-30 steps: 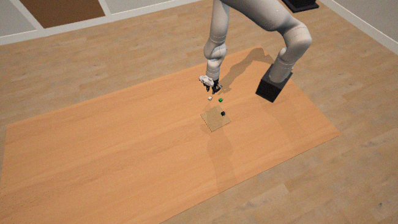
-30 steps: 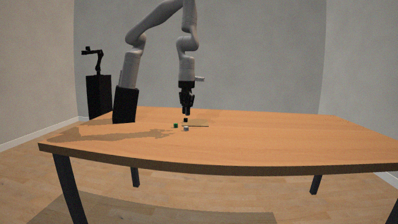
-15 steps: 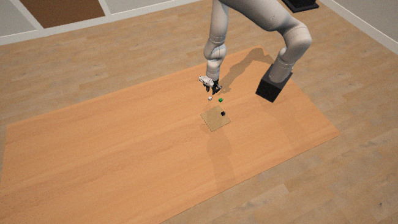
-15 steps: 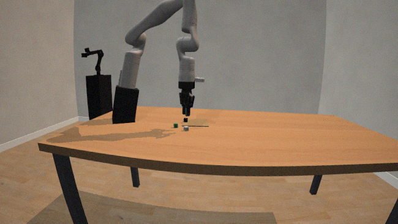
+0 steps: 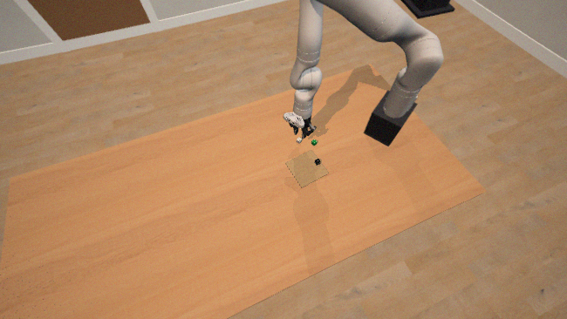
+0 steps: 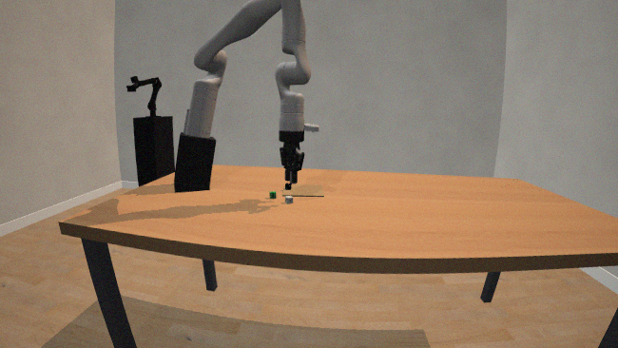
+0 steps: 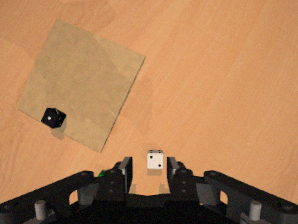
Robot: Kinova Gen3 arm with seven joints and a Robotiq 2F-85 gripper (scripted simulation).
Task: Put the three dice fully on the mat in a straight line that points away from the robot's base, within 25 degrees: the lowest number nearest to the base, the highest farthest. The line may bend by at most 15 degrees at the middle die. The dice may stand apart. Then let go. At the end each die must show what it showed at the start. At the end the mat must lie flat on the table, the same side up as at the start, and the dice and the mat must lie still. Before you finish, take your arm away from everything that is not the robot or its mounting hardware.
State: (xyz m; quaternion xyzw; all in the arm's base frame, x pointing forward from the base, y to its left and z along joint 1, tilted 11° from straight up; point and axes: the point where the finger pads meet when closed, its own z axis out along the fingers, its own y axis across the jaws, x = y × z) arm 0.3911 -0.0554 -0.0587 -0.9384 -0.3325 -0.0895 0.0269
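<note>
Right now my hand is 70 mm above the white die and 10 mm to the left of it. From my hand the other things lie so: black die: 120 mm to the left, 70 mm below, 40 mm behind; then tan mat: 130 mm to the left, 80 mm below, 10 mm ahead; then green die: 70 mm below, 70 mm behind, 20 mm to the left.
</note>
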